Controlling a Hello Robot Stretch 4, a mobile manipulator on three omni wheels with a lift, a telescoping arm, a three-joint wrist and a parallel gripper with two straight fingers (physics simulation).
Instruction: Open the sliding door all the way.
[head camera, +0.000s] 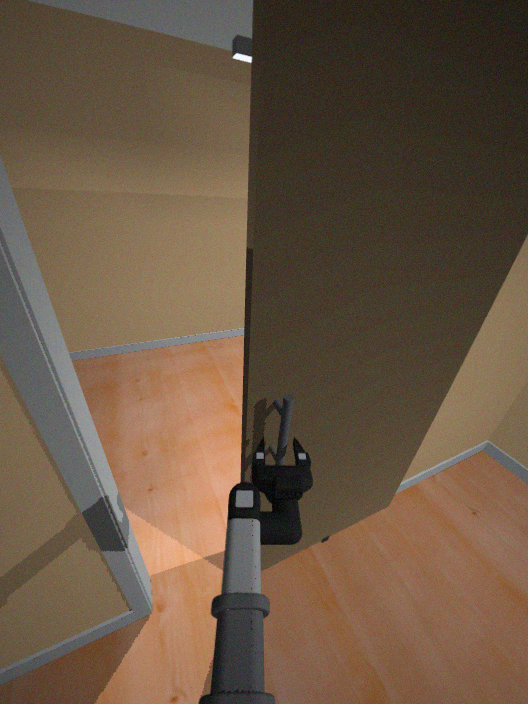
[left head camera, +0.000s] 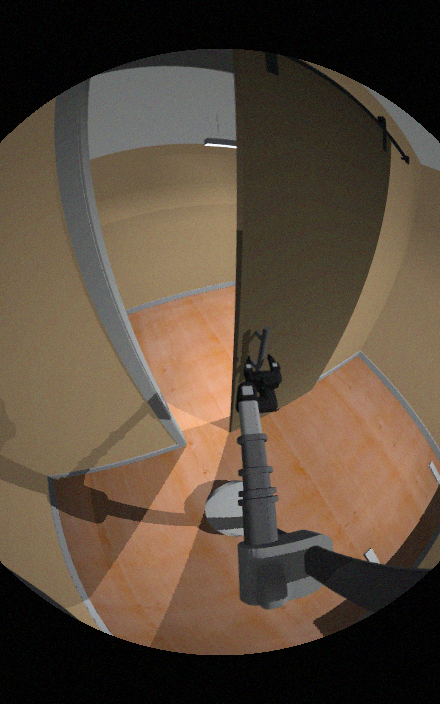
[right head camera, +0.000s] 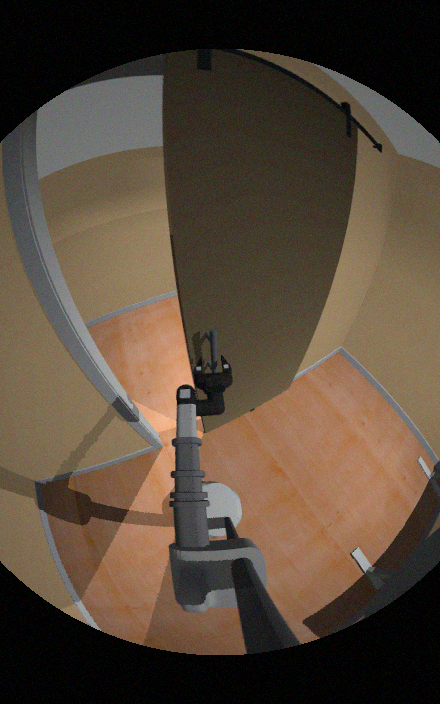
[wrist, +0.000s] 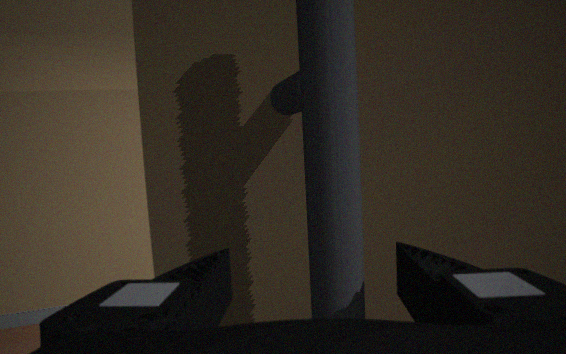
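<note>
The sliding door is a tall dark brown panel hanging from a black rail. It stands partly open, with a gap between its left edge and the grey door frame. A grey vertical bar handle is on the door near its left edge. My gripper is open, with one finger on each side of the handle's lower part. In the wrist view the bar passes between the fingers, apart from both.
The black rail runs along the door's top and ends past its right edge. Another room with tan walls and a wooden floor shows through the gap. A tan wall is left of the frame. A side wall stands at the right.
</note>
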